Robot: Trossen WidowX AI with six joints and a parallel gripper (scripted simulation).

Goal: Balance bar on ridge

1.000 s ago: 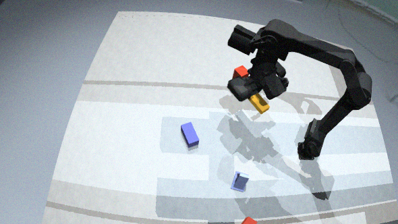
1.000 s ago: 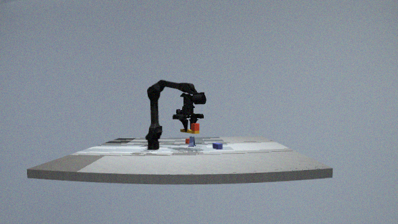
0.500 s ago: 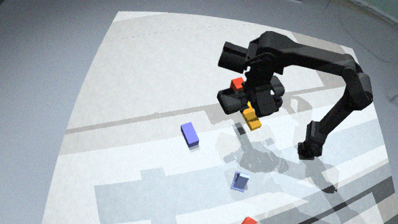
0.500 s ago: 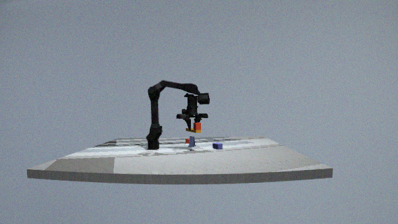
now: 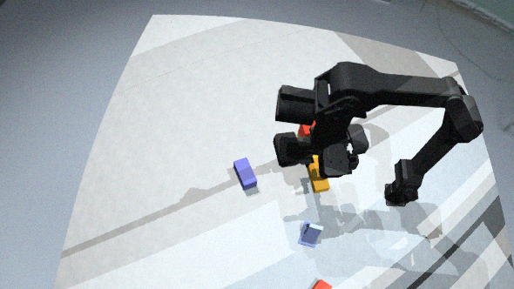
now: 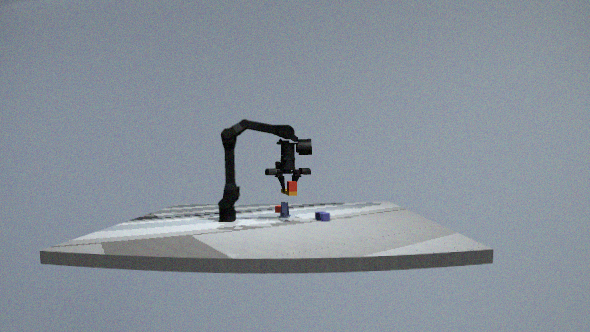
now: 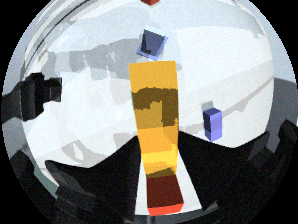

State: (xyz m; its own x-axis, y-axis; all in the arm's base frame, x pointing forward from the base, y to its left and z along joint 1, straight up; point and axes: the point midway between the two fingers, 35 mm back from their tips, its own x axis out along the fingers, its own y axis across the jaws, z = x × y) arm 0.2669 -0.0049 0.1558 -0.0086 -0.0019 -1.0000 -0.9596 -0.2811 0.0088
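The red block lies 50 mm behind my gripper tip, 260 mm to the left of it and 100 mm below it. Also, from my gripper tip: purple block: 140 mm ahead, 10 mm to the right, 100 mm below.
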